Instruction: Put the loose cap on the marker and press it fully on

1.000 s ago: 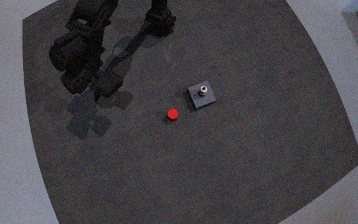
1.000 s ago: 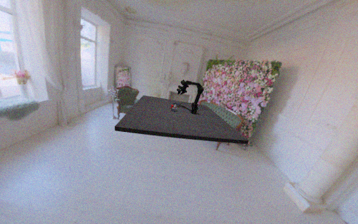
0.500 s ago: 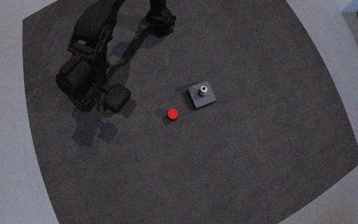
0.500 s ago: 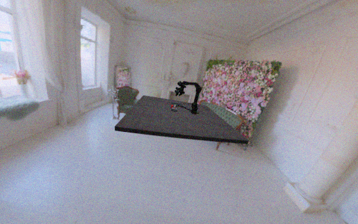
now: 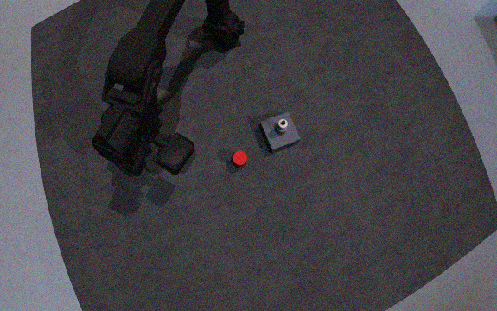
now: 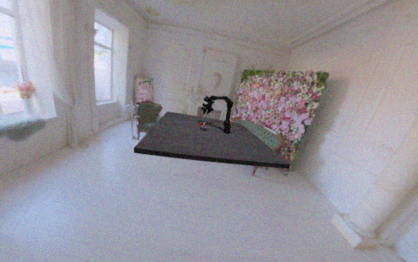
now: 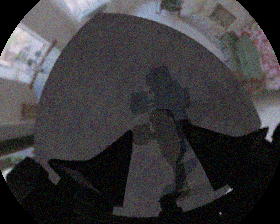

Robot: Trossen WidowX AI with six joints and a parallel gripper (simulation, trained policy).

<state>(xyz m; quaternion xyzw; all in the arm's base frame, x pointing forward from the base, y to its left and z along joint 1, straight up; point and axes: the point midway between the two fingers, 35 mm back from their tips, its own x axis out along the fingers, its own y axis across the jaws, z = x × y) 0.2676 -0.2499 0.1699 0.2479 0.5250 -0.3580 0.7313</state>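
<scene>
Right now the red marker cap is 170 mm to the left of my gripper tip, 110 mm below it and 50 mm ahead of it.
</scene>
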